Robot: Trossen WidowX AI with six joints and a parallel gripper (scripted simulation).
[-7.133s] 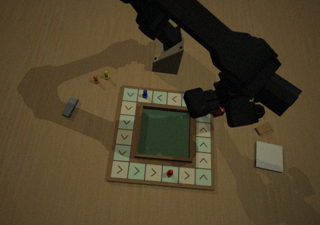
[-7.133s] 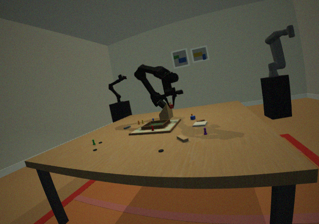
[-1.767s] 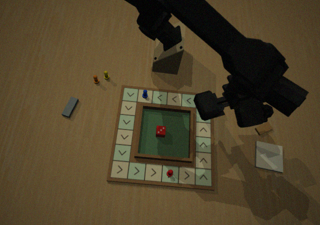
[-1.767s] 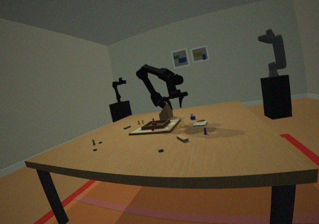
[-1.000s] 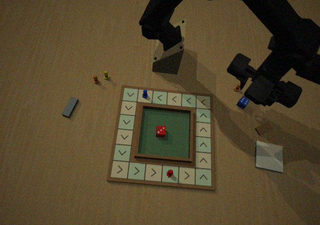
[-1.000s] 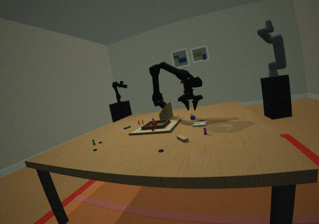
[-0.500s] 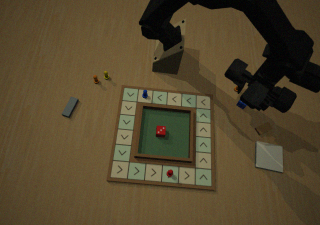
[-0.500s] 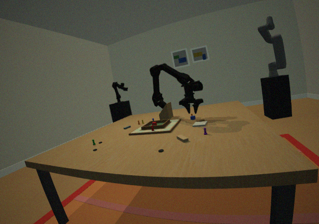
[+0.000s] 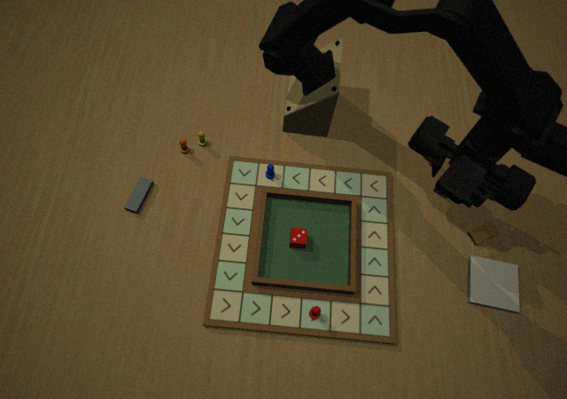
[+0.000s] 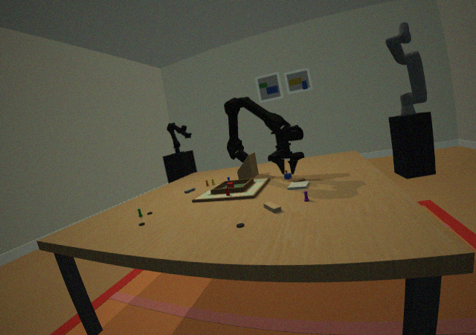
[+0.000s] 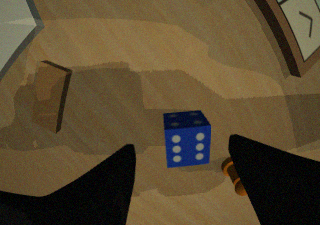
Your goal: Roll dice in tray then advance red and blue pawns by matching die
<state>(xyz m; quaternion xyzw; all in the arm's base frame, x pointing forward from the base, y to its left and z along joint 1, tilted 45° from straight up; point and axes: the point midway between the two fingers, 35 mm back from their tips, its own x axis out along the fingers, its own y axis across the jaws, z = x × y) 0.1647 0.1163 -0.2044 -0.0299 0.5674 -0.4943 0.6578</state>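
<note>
The red pawn is 240 mm to the right of my gripper tip, 210 mm ahead of it and 10 mm above it. Also, from my gripper tip: white card 170 mm ahead, 50 mm to the left, 20 mm below; then green tray 250 mm to the right, 100 mm ahead, 20 mm below; then small brown block 80 mm ahead, 50 mm to the left, 20 mm below.
</note>
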